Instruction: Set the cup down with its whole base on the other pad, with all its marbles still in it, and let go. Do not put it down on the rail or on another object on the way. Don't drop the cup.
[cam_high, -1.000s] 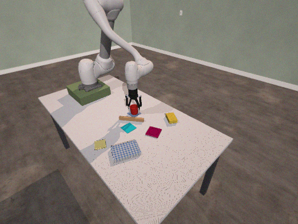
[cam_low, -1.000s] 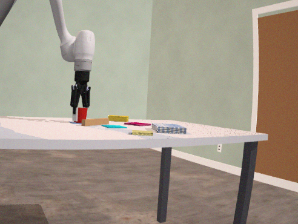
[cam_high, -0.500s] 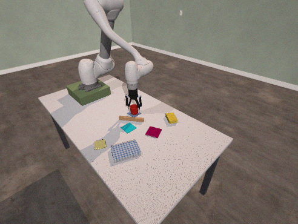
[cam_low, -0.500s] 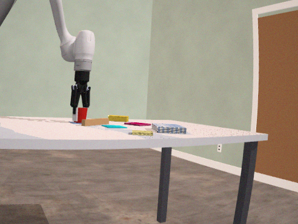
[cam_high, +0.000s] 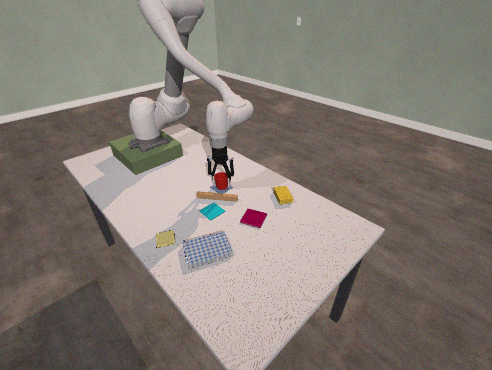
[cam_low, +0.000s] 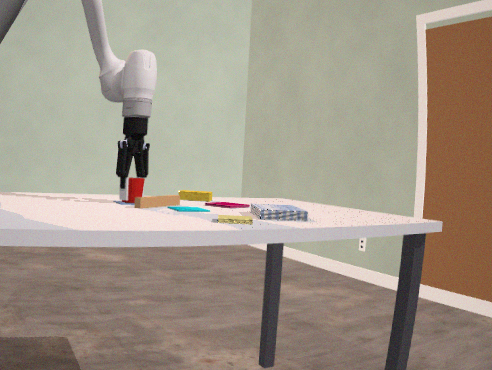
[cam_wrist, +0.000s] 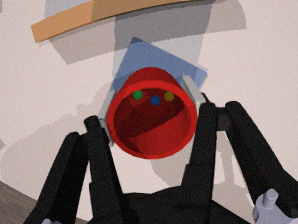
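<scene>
The teal pad lies 120 mm ahead of my hand, 160 mm to the right of it and 50 mm below it. Round my hand: red cup (20 mm below); wooden rail (60 mm ahead, 80 mm to the right, 30 mm below); blue marble (10 mm behind, 20 mm below).
</scene>
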